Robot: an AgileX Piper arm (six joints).
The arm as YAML. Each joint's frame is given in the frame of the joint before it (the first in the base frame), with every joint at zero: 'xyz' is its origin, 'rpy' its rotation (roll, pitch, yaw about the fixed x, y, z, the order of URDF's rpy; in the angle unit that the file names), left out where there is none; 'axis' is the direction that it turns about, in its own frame. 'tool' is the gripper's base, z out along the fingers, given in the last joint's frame.
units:
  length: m
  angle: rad
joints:
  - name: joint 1
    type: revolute
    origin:
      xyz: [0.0, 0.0, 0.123]
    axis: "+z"
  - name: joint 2
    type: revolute
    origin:
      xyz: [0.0, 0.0, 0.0]
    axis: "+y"
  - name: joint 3
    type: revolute
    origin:
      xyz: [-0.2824, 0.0, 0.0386]
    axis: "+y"
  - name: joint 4
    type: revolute
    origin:
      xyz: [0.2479, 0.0, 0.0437]
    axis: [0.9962, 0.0, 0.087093]
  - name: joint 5
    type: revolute
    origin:
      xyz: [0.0, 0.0, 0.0]
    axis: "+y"
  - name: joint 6
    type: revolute
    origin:
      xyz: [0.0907, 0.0, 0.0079]
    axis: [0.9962, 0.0, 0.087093]
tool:
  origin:
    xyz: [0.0, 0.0, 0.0]
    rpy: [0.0, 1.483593, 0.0]
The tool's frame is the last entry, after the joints.
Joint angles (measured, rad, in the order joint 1, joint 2, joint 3, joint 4, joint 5, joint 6), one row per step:
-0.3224, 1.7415, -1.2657, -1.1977, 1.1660, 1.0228
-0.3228, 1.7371, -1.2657, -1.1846, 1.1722, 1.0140
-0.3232, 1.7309, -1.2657, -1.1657, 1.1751, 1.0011
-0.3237, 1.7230, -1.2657, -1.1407, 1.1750, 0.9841
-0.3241, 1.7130, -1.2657, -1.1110, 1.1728, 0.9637
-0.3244, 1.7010, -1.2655, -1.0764, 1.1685, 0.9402
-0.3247, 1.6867, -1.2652, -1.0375, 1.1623, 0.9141
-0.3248, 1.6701, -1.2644, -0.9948, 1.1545, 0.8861
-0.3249, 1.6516, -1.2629, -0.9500, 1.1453, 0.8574
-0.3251, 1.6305, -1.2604, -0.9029, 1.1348, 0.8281
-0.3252, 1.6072, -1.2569, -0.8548, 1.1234, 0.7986
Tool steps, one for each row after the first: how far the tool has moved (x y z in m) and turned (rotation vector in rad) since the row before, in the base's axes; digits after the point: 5 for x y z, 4 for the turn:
-0.00151, 0.00057, 0.00070, 0.0092, 0.0026, -0.0066
-0.00157, 0.00093, 0.00084, 0.0148, 0.0013, -0.0038
-0.00165, 0.00128, 0.00093, 0.0205, -0.0001, -0.0012
-0.00180, 0.00166, 0.00128, 0.0247, -0.0019, 0.0012
-0.00193, 0.00209, 0.00154, 0.0289, -0.0040, 0.0038
-0.00210, 0.00249, 0.00199, 0.0322, -0.0068, 0.0063
-0.00229, 0.00297, 0.00239, 0.0350, -0.0098, 0.0089
-0.00247, 0.00331, 0.00273, 0.0361, -0.0127, 0.0111
-0.00283, 0.00369, 0.00322, 0.0371, -0.0163, 0.0131
-0.00312, 0.00404, 0.00366, 0.0369, -0.0193, 0.0152

